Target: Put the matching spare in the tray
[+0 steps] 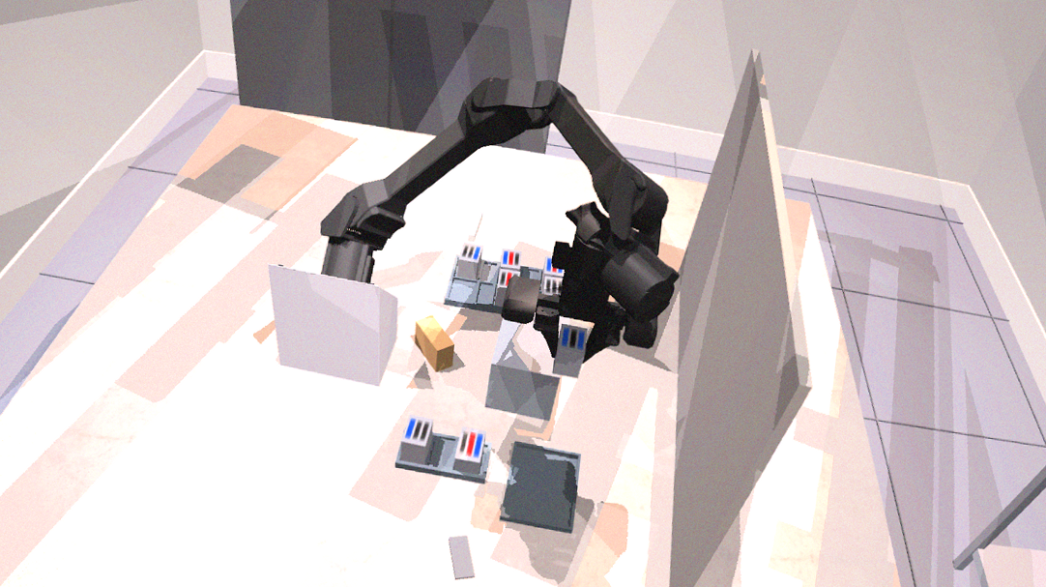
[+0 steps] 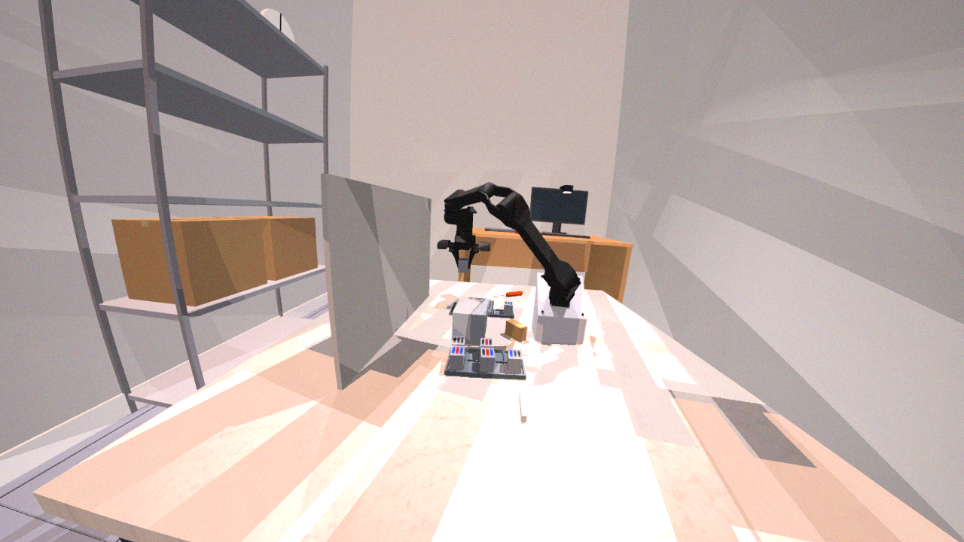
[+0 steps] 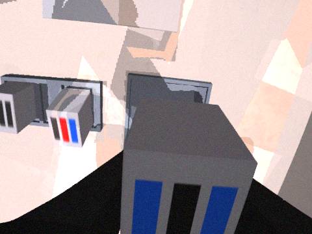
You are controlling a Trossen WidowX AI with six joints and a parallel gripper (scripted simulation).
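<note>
My gripper tip is 10 mm short of the grey tray, 70 mm to the left of it and 190 mm above it. From my gripper tip the other things lie so: tall panel: 190 mm ahead, 130 mm to the left, 30 mm above.
</note>
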